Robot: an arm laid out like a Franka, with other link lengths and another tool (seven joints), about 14 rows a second.
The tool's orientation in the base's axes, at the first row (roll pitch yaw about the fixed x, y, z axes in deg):
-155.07, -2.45, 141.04
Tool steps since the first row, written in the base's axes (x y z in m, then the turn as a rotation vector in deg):
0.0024, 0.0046, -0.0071, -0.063, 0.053, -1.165
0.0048, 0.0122, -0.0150, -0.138, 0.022, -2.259
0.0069, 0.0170, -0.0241, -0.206, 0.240, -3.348
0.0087, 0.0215, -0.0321, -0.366, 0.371, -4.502
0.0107, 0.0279, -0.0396, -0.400, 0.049, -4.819
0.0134, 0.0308, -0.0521, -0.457, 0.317, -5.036
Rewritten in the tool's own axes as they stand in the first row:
0.0007, 0.0076, 0.0043, 0.032, 0.494, 1.058
0.0033, 0.0177, 0.0085, 0.024, 0.890, 2.081
0.0043, 0.0262, 0.0146, 0.168, 1.467, 3.021
0.0054, 0.0338, 0.0200, 0.325, 1.958, 4.074
0.0075, 0.0426, 0.0243, 0.136, 1.842, 4.469
0.0067, 0.0515, 0.0339, 0.339, 2.094, 4.601

